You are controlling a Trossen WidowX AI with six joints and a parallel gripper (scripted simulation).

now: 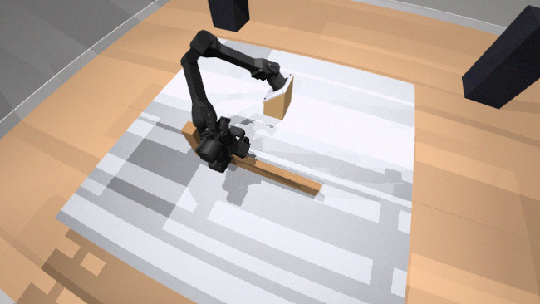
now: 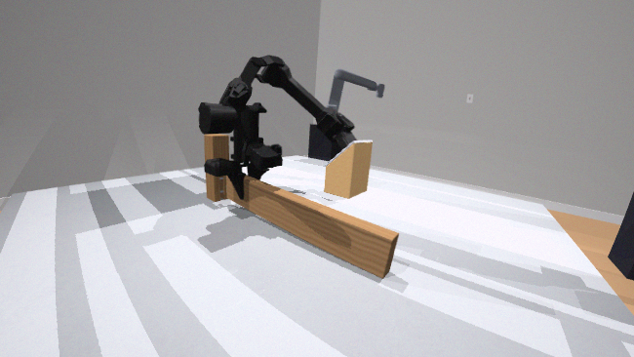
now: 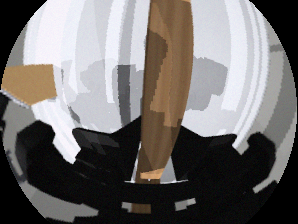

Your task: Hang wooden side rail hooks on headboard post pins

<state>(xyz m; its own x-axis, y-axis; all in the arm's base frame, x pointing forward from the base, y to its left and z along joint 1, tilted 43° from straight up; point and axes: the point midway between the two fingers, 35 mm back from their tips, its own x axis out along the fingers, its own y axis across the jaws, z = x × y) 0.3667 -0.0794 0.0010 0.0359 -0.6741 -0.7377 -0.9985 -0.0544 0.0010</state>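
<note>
Right now my gripper tip is 140 mm to the left of the upright headboard post, 40 mm below it and 10 mm short of it.
</note>
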